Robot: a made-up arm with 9 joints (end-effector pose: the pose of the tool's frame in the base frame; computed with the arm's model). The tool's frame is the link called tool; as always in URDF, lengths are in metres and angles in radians. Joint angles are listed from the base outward.
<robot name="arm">
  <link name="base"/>
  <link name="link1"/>
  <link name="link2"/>
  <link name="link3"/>
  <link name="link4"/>
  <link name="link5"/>
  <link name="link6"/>
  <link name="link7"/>
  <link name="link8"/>
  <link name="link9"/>
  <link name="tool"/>
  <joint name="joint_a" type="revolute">
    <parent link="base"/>
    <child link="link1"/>
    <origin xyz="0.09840 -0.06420 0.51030" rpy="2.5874 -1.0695 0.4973"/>
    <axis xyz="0 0 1"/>
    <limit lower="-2.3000" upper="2.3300" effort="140" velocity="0.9"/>
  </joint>
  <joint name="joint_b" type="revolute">
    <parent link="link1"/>
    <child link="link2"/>
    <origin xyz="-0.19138 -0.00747 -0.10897" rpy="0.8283 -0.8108 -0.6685"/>
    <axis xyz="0 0 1"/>
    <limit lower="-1.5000" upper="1.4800" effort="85" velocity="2.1"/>
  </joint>
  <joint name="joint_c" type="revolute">
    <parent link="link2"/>
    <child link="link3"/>
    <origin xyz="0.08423 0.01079 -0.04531" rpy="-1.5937 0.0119 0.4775"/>
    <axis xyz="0 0 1"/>
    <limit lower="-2.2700" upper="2.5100" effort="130" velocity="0.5"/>
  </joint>
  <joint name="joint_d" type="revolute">
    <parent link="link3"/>
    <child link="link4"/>
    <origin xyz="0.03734 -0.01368 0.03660" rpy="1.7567 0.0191 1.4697"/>
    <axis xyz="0 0 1"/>
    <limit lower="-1.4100" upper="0.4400" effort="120" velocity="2"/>
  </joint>
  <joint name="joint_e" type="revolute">
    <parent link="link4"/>
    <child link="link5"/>
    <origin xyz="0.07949 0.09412 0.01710" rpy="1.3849 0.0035 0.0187"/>
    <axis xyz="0 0 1"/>
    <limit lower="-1.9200" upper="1.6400" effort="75" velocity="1.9"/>
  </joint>
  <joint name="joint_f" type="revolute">
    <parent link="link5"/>
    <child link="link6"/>
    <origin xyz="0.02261 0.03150 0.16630" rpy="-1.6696 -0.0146 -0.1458"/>
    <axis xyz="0 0 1"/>
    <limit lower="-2.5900" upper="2.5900" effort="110" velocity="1.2"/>
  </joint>
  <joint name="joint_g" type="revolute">
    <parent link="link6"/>
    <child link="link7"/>
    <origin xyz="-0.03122 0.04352 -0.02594" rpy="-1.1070 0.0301 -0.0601"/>
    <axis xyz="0 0 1"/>
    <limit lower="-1.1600" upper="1.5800" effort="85" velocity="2.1"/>
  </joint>
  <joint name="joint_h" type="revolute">
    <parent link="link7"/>
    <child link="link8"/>
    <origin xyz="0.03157 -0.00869 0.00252" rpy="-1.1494 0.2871 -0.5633"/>
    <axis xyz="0 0 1"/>
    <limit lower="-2.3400" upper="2.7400" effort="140" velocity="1.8"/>
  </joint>
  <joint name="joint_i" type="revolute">
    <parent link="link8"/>
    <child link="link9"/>
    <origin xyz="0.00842 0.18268 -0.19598" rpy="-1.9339 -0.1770 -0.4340"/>
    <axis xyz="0 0 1"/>
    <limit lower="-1.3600" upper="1.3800" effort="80" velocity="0.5"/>
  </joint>
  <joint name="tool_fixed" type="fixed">
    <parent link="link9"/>
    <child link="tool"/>
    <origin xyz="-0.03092 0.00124 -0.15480" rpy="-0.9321 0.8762 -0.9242"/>
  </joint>
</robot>
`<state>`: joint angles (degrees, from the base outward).
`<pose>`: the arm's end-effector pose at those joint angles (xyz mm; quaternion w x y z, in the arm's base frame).
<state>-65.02 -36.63 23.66 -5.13 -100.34 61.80 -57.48 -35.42 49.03</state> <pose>-148.0 -79.0 350.0 0.6542 -0.5514 -0.4841 0.1835</pose>
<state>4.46 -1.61 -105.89 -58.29 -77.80 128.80 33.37 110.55 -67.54</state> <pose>68.0 161.8 426.8 0.0524 0.6423 -0.0335 -0.7639</pose>
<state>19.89 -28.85 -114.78 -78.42 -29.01 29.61 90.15 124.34 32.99</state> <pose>-22.3 179.3 444.5 0.5758 0.3200 -0.4897 -0.5712</pose>
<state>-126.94 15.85 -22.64 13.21 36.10 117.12 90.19 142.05 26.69</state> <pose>151.5 -133.0 659.3 0.4304 0.0711 0.7972 0.4173</pose>
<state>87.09 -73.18 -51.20 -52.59 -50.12 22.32 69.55 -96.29 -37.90</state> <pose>-160.3 206.1 614.5 0.8384 0.4641 0.2853 0.0161</pose>
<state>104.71 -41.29 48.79 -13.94 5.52 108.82 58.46 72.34 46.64</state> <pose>-38.2 -145.0 716.5 0.1720 -0.8431 -0.2908 0.4185</pose>
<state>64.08 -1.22 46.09 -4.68 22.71 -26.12 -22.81 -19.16 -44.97</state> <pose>102.3 64.9 469.9 0.1428 0.0138 0.1826 -0.9727</pose>
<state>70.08 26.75 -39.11 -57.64 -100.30 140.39 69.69 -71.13 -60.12</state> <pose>18.0 -20.6 454.5 0.1943 0.5695 0.6508 0.4631</pose>
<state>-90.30 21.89 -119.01 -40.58 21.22 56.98 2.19 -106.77 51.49</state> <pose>28.9 -287.9 357.9 0.5186 -0.1136 -0.7078 0.4659</pose>
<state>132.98 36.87 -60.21 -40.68 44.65 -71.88 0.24 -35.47 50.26</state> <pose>61.2 72.5 564.1 0.7906 -0.5154 0.2375 0.2302</pose>
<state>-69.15 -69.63 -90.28 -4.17 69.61 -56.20 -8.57 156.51 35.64</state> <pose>-17.1 -318.7 510.8 0.3210 -0.0612 0.6099 0.7220</pose>
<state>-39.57 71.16 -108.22 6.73 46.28 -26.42 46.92 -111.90 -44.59</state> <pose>164.1 -222.1 363.1 0.5610 0.3911 -0.6936 0.2262</pose>
